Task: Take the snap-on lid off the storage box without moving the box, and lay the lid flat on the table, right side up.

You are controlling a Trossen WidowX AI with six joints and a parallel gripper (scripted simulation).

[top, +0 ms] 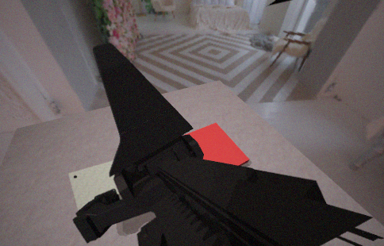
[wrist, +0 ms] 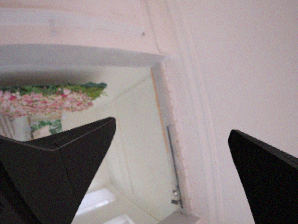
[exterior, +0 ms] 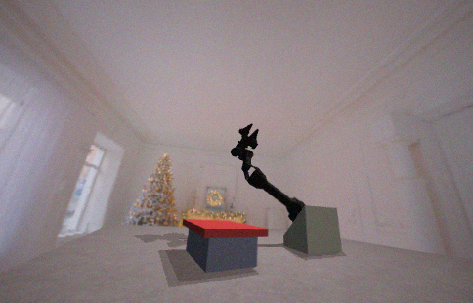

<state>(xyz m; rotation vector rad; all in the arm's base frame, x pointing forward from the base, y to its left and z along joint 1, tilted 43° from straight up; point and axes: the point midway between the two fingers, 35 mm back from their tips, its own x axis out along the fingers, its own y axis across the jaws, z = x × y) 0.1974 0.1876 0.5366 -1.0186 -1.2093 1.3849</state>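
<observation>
My gripper tip is now 270 mm short of the red lid, 250 mm to the right of it and 550 mm above it. The rest, counted from my gripper tip: blue storage box: 270 mm ahead, 250 mm to the left, 590 mm below.
</observation>
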